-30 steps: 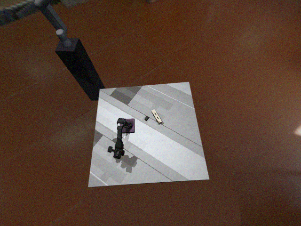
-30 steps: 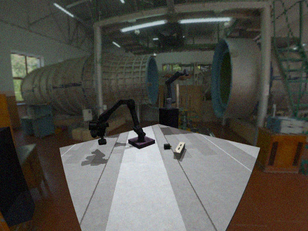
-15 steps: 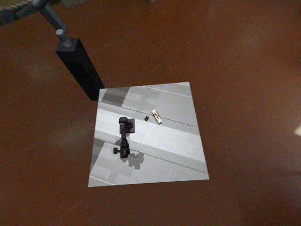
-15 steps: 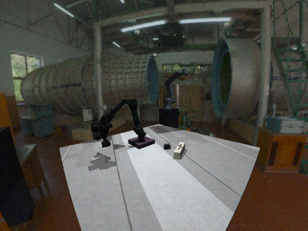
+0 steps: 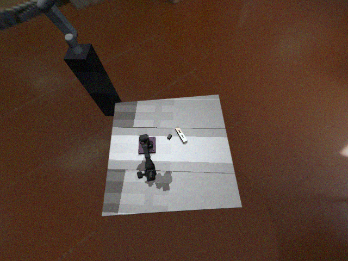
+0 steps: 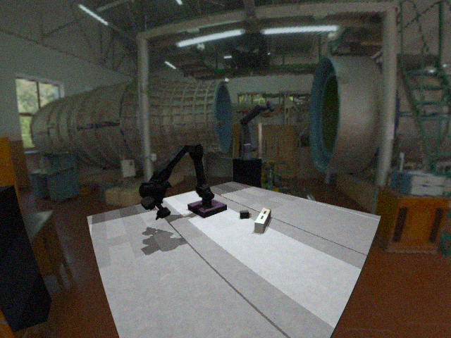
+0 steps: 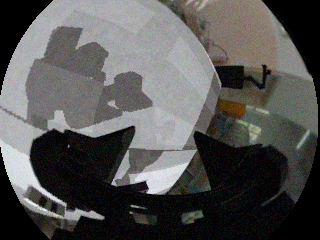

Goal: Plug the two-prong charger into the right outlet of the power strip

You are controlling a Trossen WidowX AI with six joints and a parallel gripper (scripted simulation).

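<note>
Right now my gripper tip is 480 mm to the right of the two-prong charger, 220 mm short of it and 50 mm above it.
</note>
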